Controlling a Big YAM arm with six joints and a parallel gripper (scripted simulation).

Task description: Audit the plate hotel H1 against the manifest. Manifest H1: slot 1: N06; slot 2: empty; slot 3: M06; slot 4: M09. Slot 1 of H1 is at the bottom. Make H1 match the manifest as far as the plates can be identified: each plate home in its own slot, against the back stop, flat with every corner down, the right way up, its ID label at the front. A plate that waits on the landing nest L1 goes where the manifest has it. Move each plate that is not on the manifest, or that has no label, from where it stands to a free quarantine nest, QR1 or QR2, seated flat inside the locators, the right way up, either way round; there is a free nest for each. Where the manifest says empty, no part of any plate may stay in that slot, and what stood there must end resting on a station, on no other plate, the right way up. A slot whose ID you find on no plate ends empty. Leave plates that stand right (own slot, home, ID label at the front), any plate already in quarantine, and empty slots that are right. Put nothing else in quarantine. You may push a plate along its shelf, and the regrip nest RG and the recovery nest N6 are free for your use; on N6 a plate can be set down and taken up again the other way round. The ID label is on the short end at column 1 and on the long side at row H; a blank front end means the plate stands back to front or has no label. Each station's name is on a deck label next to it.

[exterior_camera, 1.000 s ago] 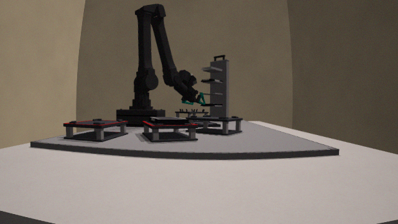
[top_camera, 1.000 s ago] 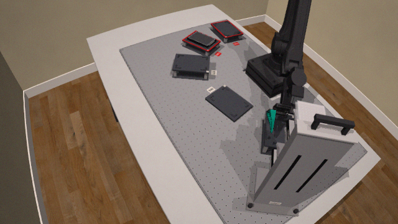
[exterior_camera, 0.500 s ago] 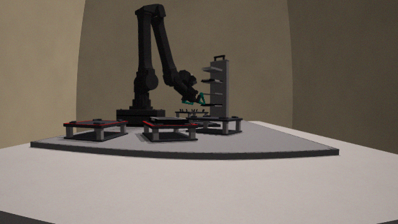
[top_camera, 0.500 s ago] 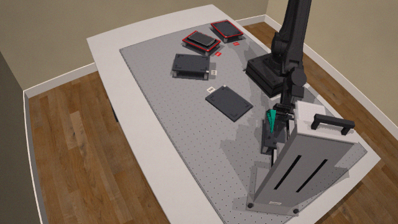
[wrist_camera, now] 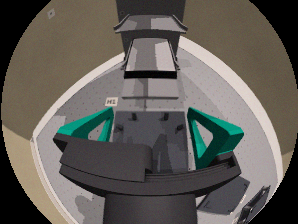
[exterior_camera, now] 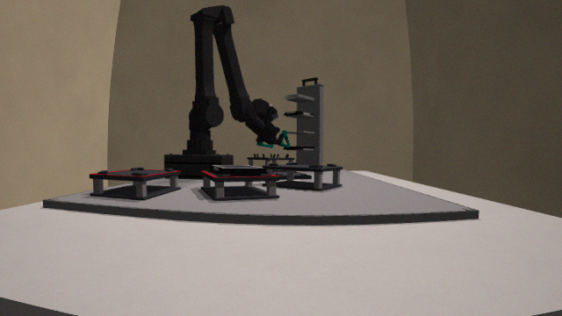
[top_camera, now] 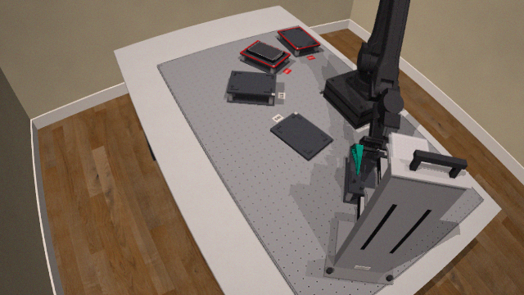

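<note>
Now: hand 9 cm short of the white plate, 10 cm to the right of it and 23 cm below it. From my hand the other things lie so: H1 deck label (2 cm behind, 13 cm to the left, 11 cm below); then plate hotel H1 (14 cm ahead, 16 cm to the left, 9 cm above); then red-rimmed quarantine nest (26 cm behind, 73 cm to the right, 7 cm below).
</note>
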